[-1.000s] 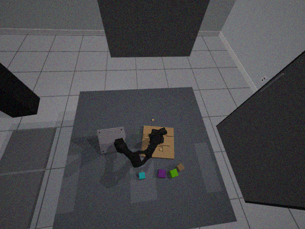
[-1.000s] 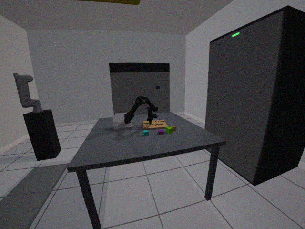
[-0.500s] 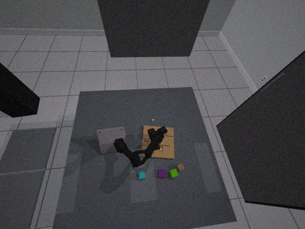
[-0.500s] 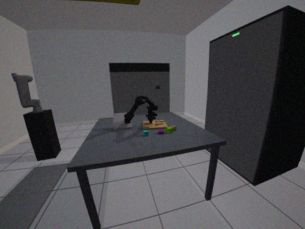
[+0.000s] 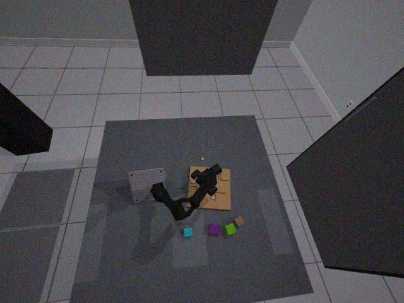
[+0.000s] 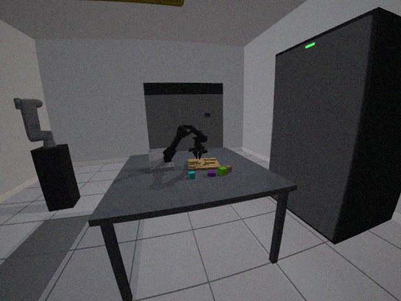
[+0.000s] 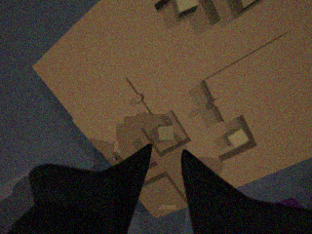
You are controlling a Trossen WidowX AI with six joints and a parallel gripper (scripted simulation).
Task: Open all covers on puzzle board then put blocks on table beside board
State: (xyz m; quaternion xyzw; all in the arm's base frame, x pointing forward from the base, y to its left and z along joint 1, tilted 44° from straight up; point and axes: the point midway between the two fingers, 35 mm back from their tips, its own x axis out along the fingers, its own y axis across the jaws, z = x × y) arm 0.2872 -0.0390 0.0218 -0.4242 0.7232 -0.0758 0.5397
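My gripper tip is now 50 mm short of the puzzle board and 50 mm above it. The rest, counted from my gripper tip: green block 110 mm ahead, 290 mm to the right, 40 mm below; then cyan block 150 mm behind, 250 mm to the right, 40 mm below; then purple block 10 mm ahead, 270 mm to the right, 50 mm below.
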